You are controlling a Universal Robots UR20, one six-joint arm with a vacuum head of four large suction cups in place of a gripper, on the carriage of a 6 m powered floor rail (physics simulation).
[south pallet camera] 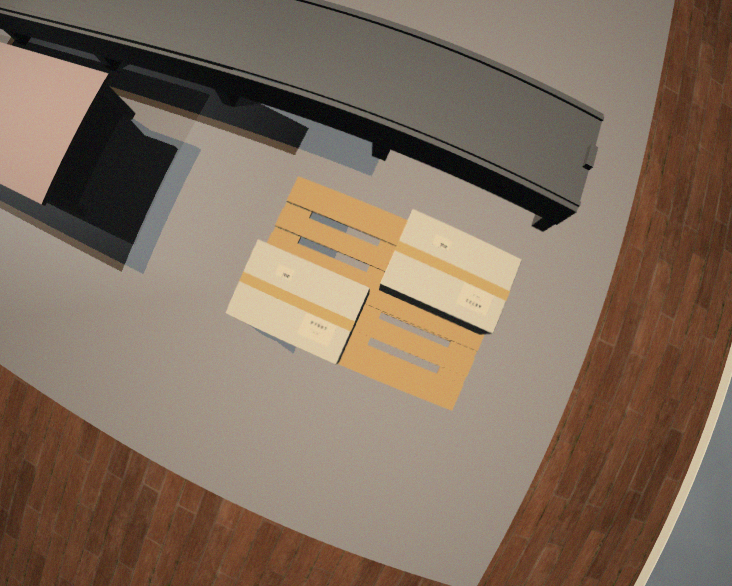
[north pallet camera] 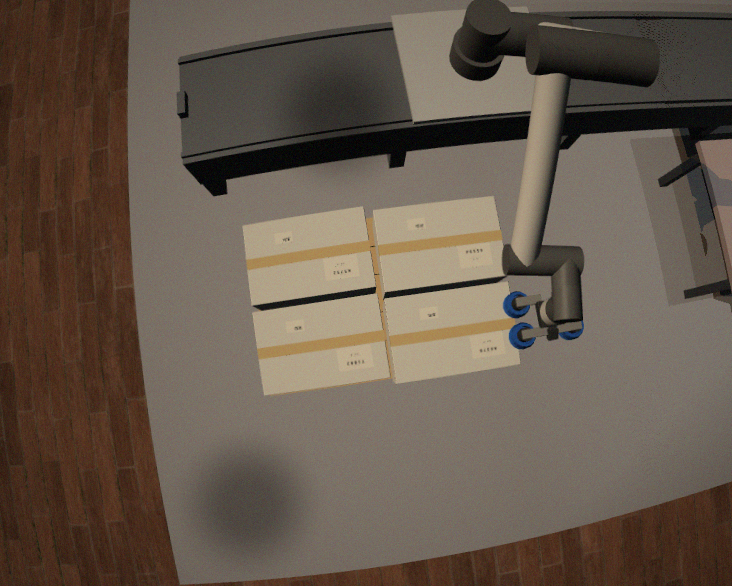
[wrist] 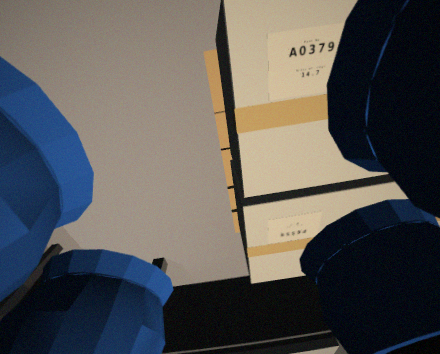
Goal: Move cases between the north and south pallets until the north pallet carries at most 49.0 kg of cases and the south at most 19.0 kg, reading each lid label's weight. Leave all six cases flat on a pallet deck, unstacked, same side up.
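Frame: origin at the arm's base, x right, y back, z down, level; millimetres.
Seen in the pictures: end effector, tool point: (wrist: 221, 216); arm's base, origin of the base link: (north pallet camera: 474, 59).
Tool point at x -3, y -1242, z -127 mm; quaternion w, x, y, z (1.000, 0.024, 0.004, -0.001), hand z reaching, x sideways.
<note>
Pixels of each thing's top centre, then the offset from my tool point to it.
- near-right case, middle of its top: (wrist: 376, 99) (north pallet camera: 454, 332) dx +324, dy +7, dz +256 mm
- far-right case, middle of its top: (wrist: 336, 238) (north pallet camera: 441, 242) dx +312, dy +406, dz +254 mm
- near-left, middle of its top: (north pallet camera: 320, 344) dx +905, dy +41, dz +283 mm
My suction gripper (north pallet camera: 545, 320) is open and holds no case. In the north view it hangs above the right edge of the near-right case (north pallet camera: 451, 323) (wrist: 300, 160), whose lid reads A0379 and 14.7. The far-right case (north pallet camera: 439, 265) (wrist: 280, 265) reads P6559; its weight is too small to read. Two more cases, far-left (north pallet camera: 305, 284) and near-left (north pallet camera: 317, 378), lie flat beside them on the north pallet (north pallet camera: 376, 282) (wrist: 216, 90). The south pallet (south pallet camera: 415, 381) bears one case (south pallet camera: 421, 274) at the far right and another (south pallet camera: 274, 296) at the near left, both flat. Their weights are unreadable.
A dark conveyor or rail bed (north pallet camera: 256, 109) (south pallet camera: 488, 109) (wrist: 210, 310) runs behind both pallets. A pink-topped block (north pallet camera: 720, 171) (south pallet camera: 48, 122) stands between them. The south deck shows bare planks at far left and near right.
</note>
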